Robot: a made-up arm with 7 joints. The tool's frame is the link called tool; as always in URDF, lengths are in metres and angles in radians. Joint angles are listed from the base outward.
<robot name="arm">
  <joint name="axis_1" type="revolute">
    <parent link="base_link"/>
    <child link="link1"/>
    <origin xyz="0 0 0" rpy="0 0 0"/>
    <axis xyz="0 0.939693 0.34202"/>
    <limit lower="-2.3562" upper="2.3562"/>
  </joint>
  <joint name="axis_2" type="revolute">
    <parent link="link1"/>
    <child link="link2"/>
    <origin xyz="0 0 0" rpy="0 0 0"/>
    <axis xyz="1 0 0"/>
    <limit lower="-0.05" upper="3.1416"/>
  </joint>
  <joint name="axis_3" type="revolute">
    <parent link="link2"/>
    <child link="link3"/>
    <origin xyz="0 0 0" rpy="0 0 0"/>
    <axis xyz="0 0 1"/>
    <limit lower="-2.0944" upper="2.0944"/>
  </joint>
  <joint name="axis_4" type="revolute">
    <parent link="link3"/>
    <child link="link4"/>
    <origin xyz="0.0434 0 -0.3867" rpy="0 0 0"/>
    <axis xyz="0 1 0"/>
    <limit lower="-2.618" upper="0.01"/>
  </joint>
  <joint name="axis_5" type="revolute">
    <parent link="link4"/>
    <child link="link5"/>
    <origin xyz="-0.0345 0 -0.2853" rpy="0 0 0"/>
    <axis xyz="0 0 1"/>
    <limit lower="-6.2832" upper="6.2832"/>
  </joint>
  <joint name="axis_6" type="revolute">
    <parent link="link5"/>
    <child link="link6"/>
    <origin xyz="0 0 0" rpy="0 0 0"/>
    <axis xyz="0 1 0"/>
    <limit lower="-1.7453" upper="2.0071"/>
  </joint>
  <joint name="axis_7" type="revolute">
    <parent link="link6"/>
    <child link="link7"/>
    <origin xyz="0 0 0" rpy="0 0 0"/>
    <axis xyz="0 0 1"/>
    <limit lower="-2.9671" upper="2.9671"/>
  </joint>
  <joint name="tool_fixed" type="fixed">
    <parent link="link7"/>
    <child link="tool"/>
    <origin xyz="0 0 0" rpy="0 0 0"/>
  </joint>
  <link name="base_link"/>
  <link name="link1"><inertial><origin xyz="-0.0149 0.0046 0.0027"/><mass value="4.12"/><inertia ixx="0.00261" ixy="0" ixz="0" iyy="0.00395" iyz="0.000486" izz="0.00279"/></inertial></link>
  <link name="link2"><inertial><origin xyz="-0.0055 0.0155 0.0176"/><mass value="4.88"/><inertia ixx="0.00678" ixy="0" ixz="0" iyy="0.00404" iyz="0" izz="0.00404"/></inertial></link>
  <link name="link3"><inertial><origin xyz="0.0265 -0.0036 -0.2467"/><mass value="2.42"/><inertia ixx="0.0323" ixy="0" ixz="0.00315" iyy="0.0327" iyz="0" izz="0.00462"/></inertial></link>
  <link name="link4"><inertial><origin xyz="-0.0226 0.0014 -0.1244"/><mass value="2.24"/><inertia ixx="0.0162" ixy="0" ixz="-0.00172" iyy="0.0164" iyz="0" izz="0.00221"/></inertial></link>
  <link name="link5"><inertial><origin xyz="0.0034 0.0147 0.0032"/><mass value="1.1"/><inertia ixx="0.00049" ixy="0" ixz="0" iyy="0.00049" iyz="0" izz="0.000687"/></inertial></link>
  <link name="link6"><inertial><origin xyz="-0.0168 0.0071 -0.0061"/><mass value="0.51"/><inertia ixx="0.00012" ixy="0" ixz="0" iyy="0.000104" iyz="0" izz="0.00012"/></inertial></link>
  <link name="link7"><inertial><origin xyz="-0.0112 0.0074 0.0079"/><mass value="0.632"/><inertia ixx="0.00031" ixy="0" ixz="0" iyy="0.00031" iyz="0" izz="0.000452"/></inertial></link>
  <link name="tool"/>
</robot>
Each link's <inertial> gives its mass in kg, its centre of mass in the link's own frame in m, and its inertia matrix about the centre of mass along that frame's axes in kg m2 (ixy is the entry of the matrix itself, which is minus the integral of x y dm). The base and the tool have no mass. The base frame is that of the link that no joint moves.
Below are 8 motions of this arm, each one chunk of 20 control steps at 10 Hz.
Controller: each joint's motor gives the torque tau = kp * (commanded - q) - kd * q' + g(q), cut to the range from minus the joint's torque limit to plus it. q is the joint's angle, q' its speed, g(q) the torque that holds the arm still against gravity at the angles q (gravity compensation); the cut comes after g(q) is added. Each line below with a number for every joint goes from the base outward.
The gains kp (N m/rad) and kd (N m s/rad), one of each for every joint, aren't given. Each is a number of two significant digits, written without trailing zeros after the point. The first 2 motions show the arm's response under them.
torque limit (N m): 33 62 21 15 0.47 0.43 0.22
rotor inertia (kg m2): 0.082 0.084 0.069 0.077 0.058 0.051 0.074
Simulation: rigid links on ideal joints. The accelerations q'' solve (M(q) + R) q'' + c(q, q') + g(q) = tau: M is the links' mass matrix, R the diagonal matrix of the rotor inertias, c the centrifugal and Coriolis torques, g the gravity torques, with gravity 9.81 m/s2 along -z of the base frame. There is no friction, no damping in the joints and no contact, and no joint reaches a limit. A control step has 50 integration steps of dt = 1/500 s. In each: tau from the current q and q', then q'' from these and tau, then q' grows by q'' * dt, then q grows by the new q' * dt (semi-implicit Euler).
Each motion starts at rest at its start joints. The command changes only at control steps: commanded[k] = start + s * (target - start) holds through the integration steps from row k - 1 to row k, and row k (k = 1, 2, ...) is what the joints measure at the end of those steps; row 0 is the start. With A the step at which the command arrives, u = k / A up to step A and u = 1 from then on. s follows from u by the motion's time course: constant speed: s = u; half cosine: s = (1 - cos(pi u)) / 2; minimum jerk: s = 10 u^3 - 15 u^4 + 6 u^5; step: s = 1 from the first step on.
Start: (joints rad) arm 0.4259 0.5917 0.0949 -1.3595 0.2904 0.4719 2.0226
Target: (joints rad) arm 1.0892 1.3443 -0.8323 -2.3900 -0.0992 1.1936 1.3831
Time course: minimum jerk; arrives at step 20
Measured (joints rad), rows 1 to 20:
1: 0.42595 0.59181 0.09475 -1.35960 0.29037 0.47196 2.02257
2: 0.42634 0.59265 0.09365 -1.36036 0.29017 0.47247 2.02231
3: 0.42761 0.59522 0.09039 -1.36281 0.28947 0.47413 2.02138
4: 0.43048 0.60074 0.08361 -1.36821 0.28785 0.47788 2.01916
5: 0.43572 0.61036 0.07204 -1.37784 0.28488 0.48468 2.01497
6: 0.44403 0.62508 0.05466 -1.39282 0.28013 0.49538 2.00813
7: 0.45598 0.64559 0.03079 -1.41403 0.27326 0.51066 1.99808
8: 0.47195 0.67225 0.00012 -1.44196 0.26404 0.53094 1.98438
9: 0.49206 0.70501 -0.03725 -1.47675 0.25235 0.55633 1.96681
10: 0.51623 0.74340 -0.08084 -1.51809 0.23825 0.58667 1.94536
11: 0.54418 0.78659 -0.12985 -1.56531 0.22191 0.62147 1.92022
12: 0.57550 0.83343 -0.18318 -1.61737 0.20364 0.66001 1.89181
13: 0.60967 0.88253 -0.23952 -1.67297 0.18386 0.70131 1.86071
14: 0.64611 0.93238 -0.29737 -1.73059 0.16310 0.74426 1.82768
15: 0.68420 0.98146 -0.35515 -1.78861 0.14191 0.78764 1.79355
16: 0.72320 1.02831 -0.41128 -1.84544 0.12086 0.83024 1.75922
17: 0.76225 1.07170 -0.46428 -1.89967 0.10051 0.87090 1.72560
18: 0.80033 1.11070 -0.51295 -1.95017 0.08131 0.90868 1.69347
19: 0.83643 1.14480 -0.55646 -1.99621 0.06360 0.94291 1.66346
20: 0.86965 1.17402 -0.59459 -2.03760 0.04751 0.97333 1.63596
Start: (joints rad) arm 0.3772 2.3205 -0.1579 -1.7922 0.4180 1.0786 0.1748
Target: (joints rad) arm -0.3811 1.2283 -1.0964 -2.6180 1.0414 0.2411 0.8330
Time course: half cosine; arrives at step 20
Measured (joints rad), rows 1 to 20:
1: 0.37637 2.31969 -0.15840 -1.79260 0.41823 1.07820 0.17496
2: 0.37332 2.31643 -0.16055 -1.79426 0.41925 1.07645 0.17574
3: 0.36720 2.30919 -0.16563 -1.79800 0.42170 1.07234 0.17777
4: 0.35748 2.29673 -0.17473 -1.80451 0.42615 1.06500 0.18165
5: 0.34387 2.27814 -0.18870 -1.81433 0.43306 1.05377 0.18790
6: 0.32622 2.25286 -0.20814 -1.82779 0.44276 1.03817 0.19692
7: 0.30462 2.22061 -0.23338 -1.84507 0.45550 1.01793 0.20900
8: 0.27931 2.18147 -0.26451 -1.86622 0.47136 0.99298 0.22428
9: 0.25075 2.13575 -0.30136 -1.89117 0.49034 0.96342 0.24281
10: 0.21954 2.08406 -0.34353 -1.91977 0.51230 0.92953 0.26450
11: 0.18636 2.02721 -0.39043 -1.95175 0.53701 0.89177 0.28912
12: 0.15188 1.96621 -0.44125 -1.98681 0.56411 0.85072 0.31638
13: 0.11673 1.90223 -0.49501 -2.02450 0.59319 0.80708 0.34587
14: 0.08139 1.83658 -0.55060 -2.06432 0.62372 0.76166 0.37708
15: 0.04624 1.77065 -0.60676 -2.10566 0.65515 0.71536 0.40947
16: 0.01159 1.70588 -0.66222 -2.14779 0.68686 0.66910 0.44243
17: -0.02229 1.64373 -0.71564 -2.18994 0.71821 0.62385 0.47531
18: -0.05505 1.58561 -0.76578 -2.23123 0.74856 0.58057 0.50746
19: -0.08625 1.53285 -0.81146 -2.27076 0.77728 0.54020 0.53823
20: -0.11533 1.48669 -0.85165 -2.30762 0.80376 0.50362 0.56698
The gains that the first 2 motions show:
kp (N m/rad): 8.6 60 20 7.3 1.5 1.6 0.96
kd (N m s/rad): 7.3 38 14 6.6 1.5 1.3 1
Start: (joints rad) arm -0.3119 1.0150 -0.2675 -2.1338 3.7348 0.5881 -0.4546
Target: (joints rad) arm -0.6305 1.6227 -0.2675 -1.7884 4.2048 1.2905 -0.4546
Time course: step
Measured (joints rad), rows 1 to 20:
1: -0.32128 1.09074 -0.28620 -2.11285 3.75250 0.63416 -0.45551
2: -0.34355 1.16898 -0.28582 -2.07521 3.79239 0.71062 -0.45599
3: -0.37265 1.23646 -0.28307 -2.03978 3.83220 0.78113 -0.45603
4: -0.40287 1.29420 -0.27974 -2.00897 3.86865 0.84318 -0.45591
5: -0.43162 1.34351 -0.27645 -1.98237 3.90174 0.89759 -0.45573
6: -0.45779 1.38555 -0.27347 -1.95933 3.93169 0.94532 -0.45553
7: -0.48107 1.42137 -0.27092 -1.93929 3.95875 0.98721 -0.45534
8: -0.50149 1.45184 -0.26883 -1.92180 3.98319 1.02399 -0.45517
9: -0.51926 1.47775 -0.26717 -1.90647 4.00522 1.05629 -0.45501
10: -0.53465 1.49976 -0.26589 -1.89300 4.02509 1.08467 -0.45489
11: -0.54794 1.51846 -0.26494 -1.88114 4.04298 1.10960 -0.45478
12: -0.55940 1.53433 -0.26426 -1.87068 4.05910 1.13151 -0.45469
13: -0.56926 1.54779 -0.26381 -1.86143 4.07362 1.15076 -0.45462
14: -0.57774 1.55922 -0.26354 -1.85324 4.08668 1.16768 -0.45456
15: -0.58504 1.56891 -0.26342 -1.84600 4.09845 1.18255 -0.45452
16: -0.59131 1.57712 -0.26340 -1.83957 4.10904 1.19562 -0.45449
17: -0.59671 1.58408 -0.26347 -1.83388 4.11858 1.20711 -0.45446
18: -0.60135 1.58999 -0.26360 -1.82882 4.12716 1.21721 -0.45445
19: -0.60534 1.59499 -0.26377 -1.82433 4.13488 1.22609 -0.45444
20: -0.60878 1.59923 -0.26397 -1.82035 4.14184 1.23389 -0.45443

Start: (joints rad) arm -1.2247 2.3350 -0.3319 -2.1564 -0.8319 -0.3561 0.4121
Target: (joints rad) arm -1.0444 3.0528 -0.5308 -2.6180 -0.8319 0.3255 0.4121
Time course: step
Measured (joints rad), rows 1 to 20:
1: -1.19039 2.42967 -0.36802 -2.18863 -0.83048 -0.31422 0.41286
2: -1.17243 2.52157 -0.39029 -2.23308 -0.83038 -0.24089 0.41338
3: -1.16113 2.60081 -0.40766 -2.27396 -0.83058 -0.17234 0.41337
4: -1.15154 2.66840 -0.42263 -2.31065 -0.83078 -0.11170 0.41316
5: -1.14245 2.72587 -0.43585 -2.34364 -0.83097 -0.05841 0.41292
6: -1.13371 2.77472 -0.44756 -2.37327 -0.83116 -0.01162 0.41271
7: -1.12536 2.81624 -0.45791 -2.39985 -0.83133 0.02944 0.41252
8: -1.11751 2.85153 -0.46704 -2.42364 -0.83149 0.06549 0.41237
9: -1.11020 2.88155 -0.47507 -2.44491 -0.83162 0.09714 0.41225
10: -1.10346 2.90707 -0.48212 -2.46389 -0.83174 0.12493 0.41215
11: -1.09730 2.92878 -0.48831 -2.48082 -0.83184 0.14934 0.41207
12: -1.09170 2.94725 -0.49372 -2.49592 -0.83192 0.17077 0.41201
13: -1.08663 2.96297 -0.49846 -2.50936 -0.83199 0.18959 0.41197
14: -1.08205 2.97634 -0.50260 -2.52134 -0.83205 0.20612 0.41193
15: -1.07793 2.98772 -0.50622 -2.53200 -0.83209 0.22064 0.41191
16: -1.07424 2.99740 -0.50938 -2.54148 -0.83212 0.23339 0.41189
17: -1.07094 3.00564 -0.51214 -2.54993 -0.83214 0.24459 0.41188
18: -1.06798 3.01266 -0.51455 -2.55744 -0.83216 0.25443 0.41187
19: -1.06534 3.01863 -0.51665 -2.56413 -0.83217 0.26307 0.41187
20: -1.06299 3.02371 -0.51848 -2.57008 -0.83217 0.27066 0.41187

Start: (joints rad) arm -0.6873 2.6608 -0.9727 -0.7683 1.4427 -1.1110 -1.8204
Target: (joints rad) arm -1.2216 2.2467 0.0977 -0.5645 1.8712 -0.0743 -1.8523
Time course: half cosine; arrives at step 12
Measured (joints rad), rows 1 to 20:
1: -0.68822 2.65992 -0.97029 -0.76779 1.44315 -1.10961 -1.82043
2: -0.69182 2.65642 -0.96110 -0.76599 1.44511 -1.10361 -1.82055
3: -0.69959 2.64884 -0.94180 -0.76247 1.44971 -1.08977 -1.82084
4: -0.71246 2.63619 -0.91029 -0.75710 1.45781 -1.06577 -1.82138
5: -0.73085 2.61803 -0.86577 -0.74996 1.46990 -1.03035 -1.82221
6: -0.75458 2.59451 -0.80871 -0.74125 1.48611 -0.98340 -1.82336
7: -0.78305 2.56634 -0.74080 -0.73128 1.50619 -0.92591 -1.82482
8: -0.81522 2.53472 -0.66473 -0.72033 1.52956 -0.85982 -1.82656
9: -0.84983 2.50122 -0.58401 -0.70873 1.55531 -0.78793 -1.82850
10: -0.88545 2.46766 -0.50268 -0.69674 1.58233 -0.71363 -1.83054
11: -0.92053 2.43590 -0.42503 -0.68471 1.60933 -0.64065 -1.83259
12: -0.95349 2.40774 -0.35526 -0.67298 1.63499 -0.57281 -1.83452
13: -0.98347 2.38377 -0.29476 -0.66183 1.65845 -0.51232 -1.83626
14: -1.01050 2.36347 -0.24230 -0.65144 1.67959 -0.45910 -1.83781
15: -1.03476 2.34625 -0.19682 -0.64186 1.69861 -0.41234 -1.83921
16: -1.05643 2.33161 -0.15740 -0.63314 1.71574 -0.37127 -1.84046
17: -1.07573 2.31915 -0.12323 -0.62527 1.73115 -0.33518 -1.84159
18: -1.09286 2.30853 -0.09364 -0.61820 1.74503 -0.30348 -1.84260
19: -1.10805 2.29948 -0.06800 -0.61188 1.75753 -0.27563 -1.84352
20: -1.12148 2.29175 -0.04579 -0.60626 1.76879 -0.25116 -1.84435

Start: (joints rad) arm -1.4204 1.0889 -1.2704 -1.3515 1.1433 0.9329 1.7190
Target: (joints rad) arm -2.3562 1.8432 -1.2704 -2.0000 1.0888 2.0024 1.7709
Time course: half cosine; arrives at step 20
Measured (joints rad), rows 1 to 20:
1: -1.42056 1.08941 -1.27054 -1.35202 1.14329 0.93340 1.71902
2: -1.42138 1.09155 -1.27101 -1.35396 1.14324 0.93560 1.71911
3: -1.42363 1.09639 -1.27184 -1.35794 1.14311 0.94079 1.71932
4: -1.42824 1.10481 -1.27298 -1.36440 1.14285 0.95007 1.71967
5: -1.43611 1.11746 -1.27436 -1.37365 1.14240 0.96430 1.72022
6: -1.44809 1.13475 -1.27586 -1.38591 1.14174 0.98406 1.72098
7: -1.46491 1.15686 -1.27737 -1.40125 1.14084 1.00971 1.72197
8: -1.48712 1.18375 -1.27878 -1.41965 1.13965 1.04136 1.72320
9: -1.51506 1.21520 -1.27997 -1.44099 1.13819 1.07886 1.72468
10: -1.54885 1.25079 -1.28082 -1.46504 1.13645 1.12187 1.72641
11: -1.58833 1.28994 -1.28126 -1.49151 1.13443 1.16983 1.72837
12: -1.63311 1.33195 -1.28121 -1.52003 1.13216 1.22199 1.73054
13: -1.68248 1.37600 -1.28063 -1.55017 1.12968 1.27747 1.73288
14: -1.73549 1.42119 -1.27951 -1.58145 1.12702 1.33525 1.73535
15: -1.79094 1.46658 -1.27790 -1.61335 1.12424 1.39418 1.73791
16: -1.84746 1.51119 -1.27586 -1.64533 1.12138 1.45309 1.74050
17: -1.90355 1.55405 -1.27352 -1.67679 1.11852 1.51073 1.74305
18: -1.95770 1.59422 -1.27101 -1.70715 1.11571 1.56588 1.74552
19: -2.00848 1.63078 -1.26848 -1.73578 1.11302 1.61734 1.74784
20: -2.05463 1.66291 -1.26605 -1.76211 1.11051 1.66399 1.74997

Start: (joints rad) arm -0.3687 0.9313 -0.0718 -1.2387 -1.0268 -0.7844 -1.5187
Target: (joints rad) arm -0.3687 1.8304 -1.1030 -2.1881 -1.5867 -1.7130 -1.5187
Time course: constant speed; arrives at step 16
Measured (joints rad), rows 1 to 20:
1: -0.36745 0.93849 -0.08107 -1.24343 -1.02900 -0.78894 -1.51870
2: -0.36535 0.95290 -0.09775 -1.25369 -1.03438 -0.79976 -1.51872
3: -0.36320 0.97359 -0.12069 -1.26905 -1.04267 -0.81631 -1.51875
4: -0.36149 0.99966 -0.14899 -1.28910 -1.05359 -0.83789 -1.51878
5: -0.36050 1.03032 -0.18194 -1.31347 -1.06686 -0.86390 -1.51879
6: -0.36035 1.06486 -0.21891 -1.34175 -1.08228 -0.89381 -1.51878
7: -0.36104 1.10270 -0.25937 -1.37357 -1.09961 -0.92714 -1.51875
8: -0.36249 1.14331 -0.30287 -1.40857 -1.11868 -0.96347 -1.51871
9: -0.36456 1.18628 -0.34901 -1.44639 -1.13931 -1.00245 -1.51865
10: -0.36706 1.23122 -0.39747 -1.48671 -1.16136 -1.04374 -1.51858
11: -0.36980 1.27782 -0.44795 -1.52922 -1.18467 -1.08707 -1.51850
12: -0.37258 1.32582 -0.50022 -1.57364 -1.20913 -1.13219 -1.51841
13: -0.37521 1.37499 -0.55406 -1.61972 -1.23463 -1.17888 -1.51832
14: -0.37754 1.42516 -0.60932 -1.66722 -1.26106 -1.22695 -1.51824
15: -0.37943 1.47616 -0.66582 -1.71594 -1.28835 -1.27623 -1.51816
16: -0.38080 1.52788 -0.72345 -1.76571 -1.31641 -1.32657 -1.51810
17: -0.38035 1.57296 -0.77375 -1.81092 -1.34304 -1.37331 -1.51813
18: -0.37907 1.61131 -0.81766 -1.85118 -1.36719 -1.41459 -1.51822
19: -0.37735 1.64392 -0.85595 -1.88711 -1.38900 -1.45087 -1.51831
20: -0.37550 1.67167 -0.88927 -1.91923 -1.40869 -1.48276 -1.51840

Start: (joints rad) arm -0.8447 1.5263 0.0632 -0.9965 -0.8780 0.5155 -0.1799
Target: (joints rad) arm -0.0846 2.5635 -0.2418 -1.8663 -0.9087 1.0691 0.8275
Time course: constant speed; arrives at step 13
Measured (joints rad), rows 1 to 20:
1: -0.83606 1.53572 0.05820 -1.00249 -0.87819 0.51891 -0.17645
2: -0.82056 1.55536 0.05059 -1.01426 -0.87862 0.52697 -0.16686
3: -0.80008 1.58412 0.04113 -1.03135 -0.87919 0.53921 -0.15088
4: -0.77562 1.62075 0.03019 -1.05330 -0.87985 0.55510 -0.12890
5: -0.74785 1.66410 0.01798 -1.07965 -0.88058 0.57420 -0.10145
6: -0.71730 1.71315 0.00464 -1.10997 -0.88139 0.59612 -0.06905
7: -0.68439 1.76703 -0.00970 -1.14391 -0.88228 0.62051 -0.03218
8: -0.64948 1.82500 -0.02496 -1.18113 -0.88326 0.64708 0.00870
9: -0.61286 1.88641 -0.04102 -1.22136 -0.88433 0.67557 0.05319
10: -0.57475 1.95073 -0.05783 -1.26435 -0.88550 0.70573 0.10094
11: -0.53529 2.01749 -0.07529 -1.30986 -0.88677 0.73738 0.15160
12: -0.49458 2.08632 -0.09335 -1.35767 -0.88814 0.77033 0.20490
13: -0.45266 2.15688 -0.11197 -1.40757 -0.88961 0.80443 0.26055
14: -0.41671 2.21862 -0.12658 -1.45560 -0.89123 0.83612 0.31478
15: -0.38458 2.27121 -0.13922 -1.49917 -0.89274 0.86412 0.36476
16: -0.35503 2.31575 -0.15056 -1.53843 -0.89415 0.88876 0.41011
17: -0.32767 2.35341 -0.16086 -1.57376 -0.89548 0.91046 0.45108
18: -0.30237 2.38524 -0.17020 -1.60550 -0.89674 0.92957 0.48806
19: -0.27912 2.41216 -0.17864 -1.63397 -0.89791 0.94640 0.52141
20: -0.25787 2.43494 -0.18624 -1.65946 -0.89899 0.96122 0.55149

